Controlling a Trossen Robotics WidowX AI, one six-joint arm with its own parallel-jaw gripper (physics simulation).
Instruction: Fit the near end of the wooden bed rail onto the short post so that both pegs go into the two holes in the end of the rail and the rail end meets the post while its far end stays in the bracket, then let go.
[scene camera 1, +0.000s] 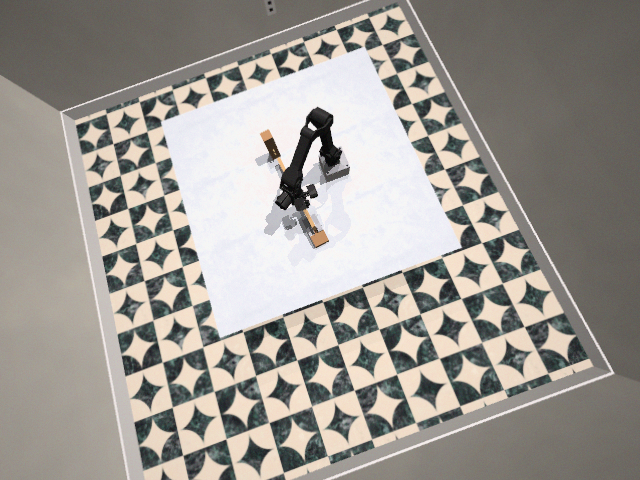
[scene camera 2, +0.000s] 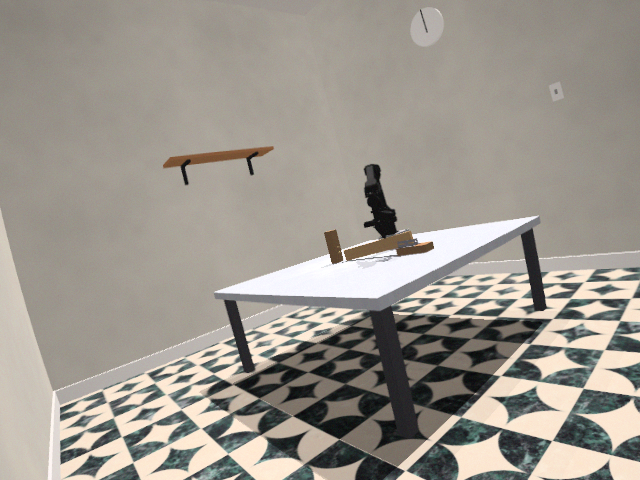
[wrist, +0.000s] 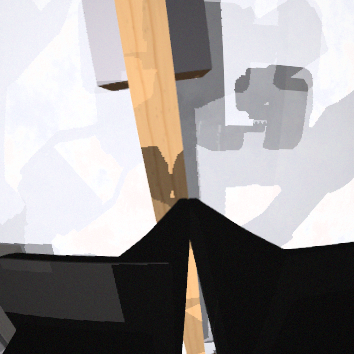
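Seen in the pictures: gripper, fingertip midpoint: (scene camera 2: 384, 238) (wrist: 187, 206); arm's base, link origin: (scene camera 1: 332, 159) (scene camera 2: 391, 233).
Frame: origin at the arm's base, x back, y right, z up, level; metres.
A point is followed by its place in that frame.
Observation:
The short post (scene camera 1: 266, 136) @(x -0.279, y 0.182, z 0.100 m) (scene camera 2: 332, 245) @(x -0.302, y 0.169, z 0.020 m) stands upright. Its pegs show as small pale spots on the face towards the rail. The wooden rail (scene camera 1: 310, 219) @(x -0.212, y -0.268, z 0.020 m) (scene camera 2: 373, 247) @(x -0.247, y -0.085, z -0.027 m) (wrist: 156, 100) @(x -0.223, y -0.214, z 0.014 m) lies in line with it; scene camera 2 shows a narrow gap between its near end and the post. The holes are hidden. The far part of the rail runs between the grey cheeks of the bracket (scene camera 2: 407, 242) (wrist: 189, 40), beside a brown block (scene camera 1: 319, 239) @(x -0.203, y -0.366, z -0.045 m) (scene camera 2: 416, 249) @(x -0.241, y -0.348, z -0.061 m). My gripper (scene camera 1: 300, 205) @(x -0.236, y -0.165, z 0.009 m) (scene camera 2: 390, 236) @(x -0.236, y -0.165, z 0.009 m) (wrist: 187, 206) @(x -0.236, y -0.165, z 0.009 m) is shut and empty, over the rail's middle part. Contact cannot be told.
The arm's grey base (scene camera 1: 336, 167) @(x 0.004, y -0.048, z 0.001 m) is bolted on the white table (scene camera 1: 392, 206) @(x 0.219, y -0.324, z -0.079 m) (scene camera 2: 310, 283) @(x -0.689, y -0.114, z -0.080 m), on the other side of the gripper from the left table edge. The arm reaches over the rail. A wall shelf (scene camera 2: 219, 156) hangs well away from the table.

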